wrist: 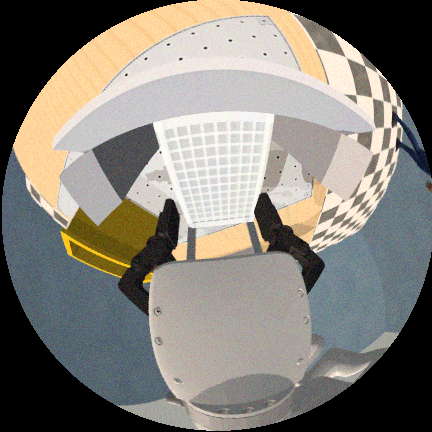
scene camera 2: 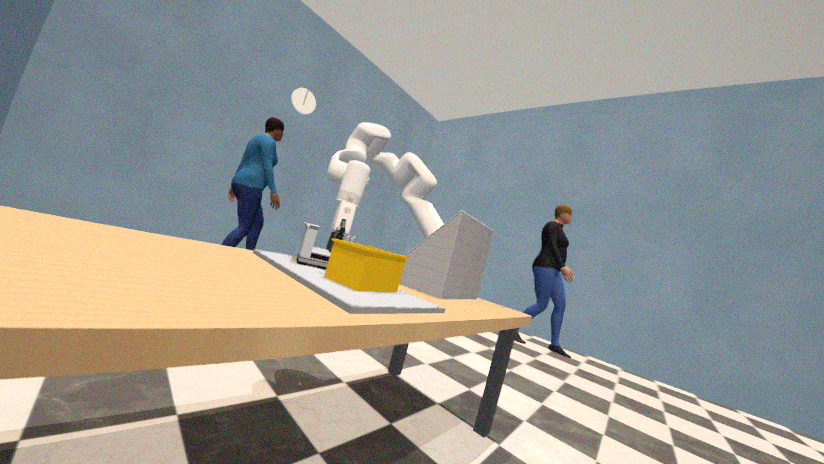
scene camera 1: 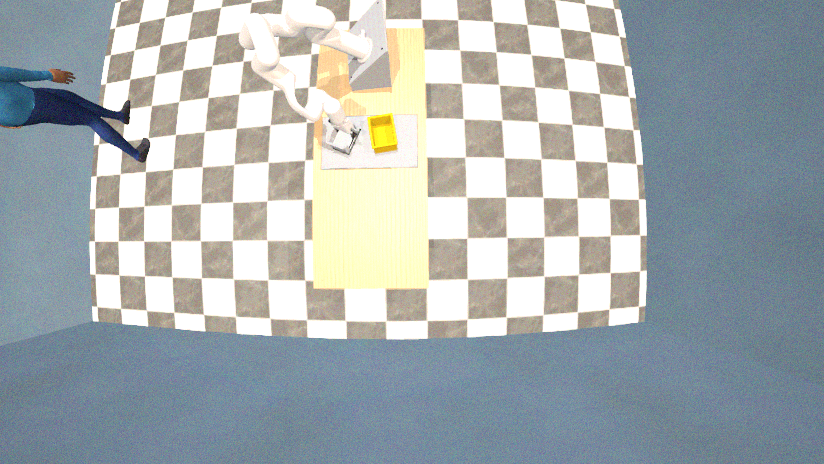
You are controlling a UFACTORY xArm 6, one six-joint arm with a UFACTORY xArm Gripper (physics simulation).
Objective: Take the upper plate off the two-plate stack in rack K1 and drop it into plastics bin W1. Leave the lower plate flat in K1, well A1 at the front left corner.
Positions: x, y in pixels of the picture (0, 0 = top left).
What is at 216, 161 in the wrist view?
A white gridded plate.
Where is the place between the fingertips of the gripper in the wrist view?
216, 204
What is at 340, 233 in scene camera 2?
The gripper.
